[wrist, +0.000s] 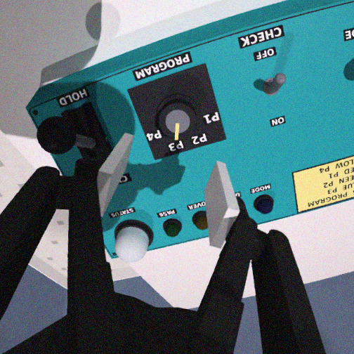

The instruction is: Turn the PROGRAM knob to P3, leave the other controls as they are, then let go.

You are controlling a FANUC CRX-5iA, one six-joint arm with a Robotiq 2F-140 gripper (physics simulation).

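Observation:
The PROGRAM knob (pixel 177 121) is a round dark knob with a grey cap on a black square plate (pixel 142 97) of the teal panel. Its yellow pointer line points at the P3 mark (pixel 176 145). P4 is to one side of that mark, P2 and P1 to the other. My gripper (pixel 170 164) is open, with its two grey pads wide apart and nothing between them. The pads stand nearer the camera and lower in the view than the knob, apart from it.
The HOLD lever with a black ball (pixel 56 135) is at the left, by the left finger. The CHECK toggle (pixel 274 83) is at the right. A white STATUS dome (pixel 132 242), a green PASS lamp (pixel 172 227) and a blue MODE button (pixel 263 203) line the panel's lower edge. A yellow label (pixel 325 185) is at the right.

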